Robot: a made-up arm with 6 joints. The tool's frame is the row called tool.
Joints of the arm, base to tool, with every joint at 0 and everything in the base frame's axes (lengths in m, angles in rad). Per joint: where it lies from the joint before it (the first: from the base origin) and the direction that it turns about. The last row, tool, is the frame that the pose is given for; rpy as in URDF.
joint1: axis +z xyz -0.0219 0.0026 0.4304
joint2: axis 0 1 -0.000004 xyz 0.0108 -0.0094 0.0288
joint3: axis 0 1 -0.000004 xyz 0.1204 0.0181 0.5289
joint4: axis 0 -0.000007 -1 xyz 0.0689 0.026 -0.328
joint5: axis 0 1 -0.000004 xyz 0.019 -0.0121 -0.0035
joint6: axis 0 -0.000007 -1 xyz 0.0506 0.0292 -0.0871
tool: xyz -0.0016 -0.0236 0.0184 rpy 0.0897 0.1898 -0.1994
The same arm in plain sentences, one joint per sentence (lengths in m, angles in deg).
The arm has six revolute joints in a row. What follows holds with every joint at zero, and every direction is one of the base frame's.
The first joint sits 0.0219 m along -x and 0.0026 m along +y and 0.4304 m along +z from the base frame's origin and rotates about +z.
The second joint sits 0.0108 m along +x and 0.0094 m along -y and 0.0288 m along +z from the first joint and rotates about +y.
The third joint sits 0.1204 m along +x and 0.0181 m along +y and 0.5289 m along +z from the second joint and rotates about +y.
The fourth joint sits 0.0689 m along +x and 0.0260 m along +y and 0.3280 m along -z from the third joint and rotates about -z.
The fifth joint sits 0.0190 m along +x and 0.0121 m along -y and 0.0035 m along -z from the fourth joint and rotates about +y.
The sixth joint sits 0.0506 m along +x and 0.0292 m along +y and 0.0871 m along -z from the fifth joint and rotates about -z.
The tool frame, which is the frame that the pose is given for, sits 0.0016 m along -x and 0.0236 m along -y and 0.0184 m along +z from the sixth joint; its axes are the base frame's turned by roll 5.14, pitch 10.87 and yaw -11.42 deg (as in URDF: about the fixed x, then y, then z).

